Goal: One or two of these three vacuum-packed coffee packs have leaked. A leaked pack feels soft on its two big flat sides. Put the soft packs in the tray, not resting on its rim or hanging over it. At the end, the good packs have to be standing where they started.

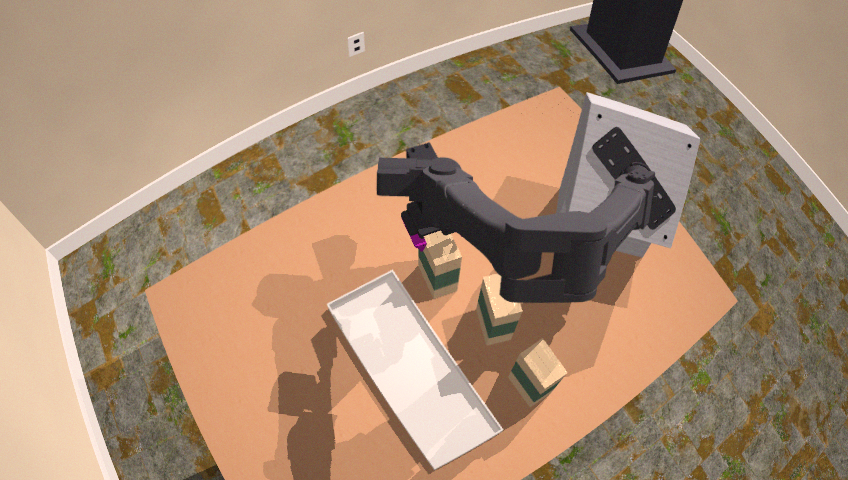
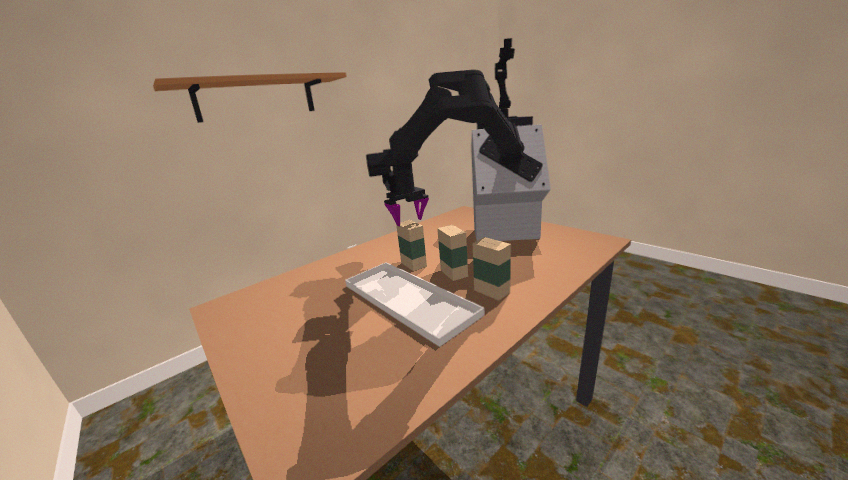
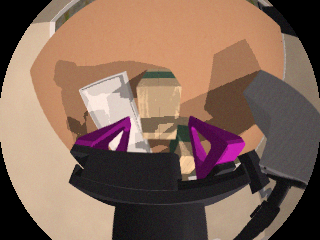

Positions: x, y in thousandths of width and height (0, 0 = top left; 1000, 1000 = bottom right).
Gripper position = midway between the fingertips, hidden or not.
In view: my gripper (image 2: 483, 464) and a white tray (image 1: 477, 745).
The white tray also shows in image 2 (image 2: 503, 643) and in image 3 (image 3: 336, 423). My gripper is seen too in image 1 (image 1: 519, 503) and in image 3 (image 3: 498, 502).
